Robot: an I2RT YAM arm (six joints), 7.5 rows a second.
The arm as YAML. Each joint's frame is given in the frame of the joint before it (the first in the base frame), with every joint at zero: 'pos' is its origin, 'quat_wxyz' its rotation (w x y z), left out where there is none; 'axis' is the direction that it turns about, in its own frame. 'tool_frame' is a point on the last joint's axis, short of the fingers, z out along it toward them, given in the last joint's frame.
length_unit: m
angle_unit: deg
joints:
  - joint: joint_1
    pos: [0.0, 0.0, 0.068]
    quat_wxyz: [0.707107, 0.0, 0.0, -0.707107]
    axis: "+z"
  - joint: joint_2
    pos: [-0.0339, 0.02, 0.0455]
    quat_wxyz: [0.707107, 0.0, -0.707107, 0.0]
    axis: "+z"
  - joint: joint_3
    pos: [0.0, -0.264, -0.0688]
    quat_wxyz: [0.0, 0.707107, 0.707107, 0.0]
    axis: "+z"
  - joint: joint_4
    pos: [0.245, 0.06, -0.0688]
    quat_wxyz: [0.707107, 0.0, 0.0, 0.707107]
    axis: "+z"
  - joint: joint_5
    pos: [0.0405, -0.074, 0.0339]
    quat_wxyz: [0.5, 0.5, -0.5, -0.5]
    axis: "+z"
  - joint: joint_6
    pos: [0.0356, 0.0, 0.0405]
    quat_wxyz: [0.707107, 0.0, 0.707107, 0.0]
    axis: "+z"
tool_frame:
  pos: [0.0, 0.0, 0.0]
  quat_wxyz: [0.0, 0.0, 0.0, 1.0]
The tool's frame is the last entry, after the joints.
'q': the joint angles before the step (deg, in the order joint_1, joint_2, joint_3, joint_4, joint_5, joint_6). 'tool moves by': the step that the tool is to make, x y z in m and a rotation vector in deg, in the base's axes. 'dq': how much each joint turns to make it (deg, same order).
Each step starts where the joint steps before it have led.
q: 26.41 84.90 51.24 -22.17 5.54 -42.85
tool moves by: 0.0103 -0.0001 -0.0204 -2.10 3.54 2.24
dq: -1.05 4.90 0.62 0.42 -1.46 -2.98
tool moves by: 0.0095 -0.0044 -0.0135 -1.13 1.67 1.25
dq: -1.61 3.33 0.47 1.04 -1.11 -2.66
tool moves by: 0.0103 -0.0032 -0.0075 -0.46 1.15 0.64
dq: -1.38 2.84 1.46 0.22 -0.97 -1.77
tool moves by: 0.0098 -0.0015 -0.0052 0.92 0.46 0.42
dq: -1.07 2.35 1.37 0.91 -1.59 -0.85
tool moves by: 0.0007 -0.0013 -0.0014 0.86 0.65 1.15
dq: -0.43 0.27 0.02 -0.05 -1.64 -0.94
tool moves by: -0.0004 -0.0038 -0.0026 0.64 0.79 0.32
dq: -0.73 0.09 -0.46 0.02 -1.26 -0.55
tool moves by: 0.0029 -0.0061 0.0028 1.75 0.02 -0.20
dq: -1.40 -0.31 0.23 0.01 -2.02 -0.32
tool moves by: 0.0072 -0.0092 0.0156 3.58 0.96 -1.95
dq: -2.27 -0.91 2.82 -3.41 -3.44 1.41
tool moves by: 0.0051 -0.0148 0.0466 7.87 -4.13 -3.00
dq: -3.31 -5.31 3.86 -2.58 -5.79 3.13
